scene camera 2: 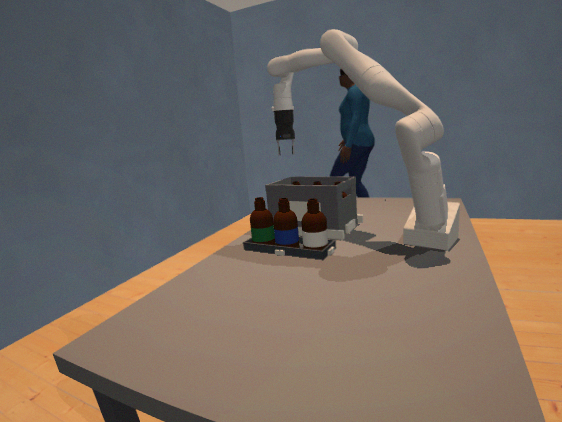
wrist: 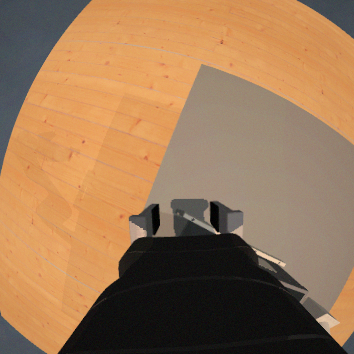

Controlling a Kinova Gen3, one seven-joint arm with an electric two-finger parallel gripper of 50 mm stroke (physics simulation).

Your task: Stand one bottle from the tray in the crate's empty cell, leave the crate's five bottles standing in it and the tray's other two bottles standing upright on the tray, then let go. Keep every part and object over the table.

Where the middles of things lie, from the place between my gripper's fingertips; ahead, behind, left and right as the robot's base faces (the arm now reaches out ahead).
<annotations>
Right now my hand is 35 cm to the right of the blue-labelled bottle (scene camera 2: 285, 222), 21 cm past it and 18 cm above it.
</annotations>
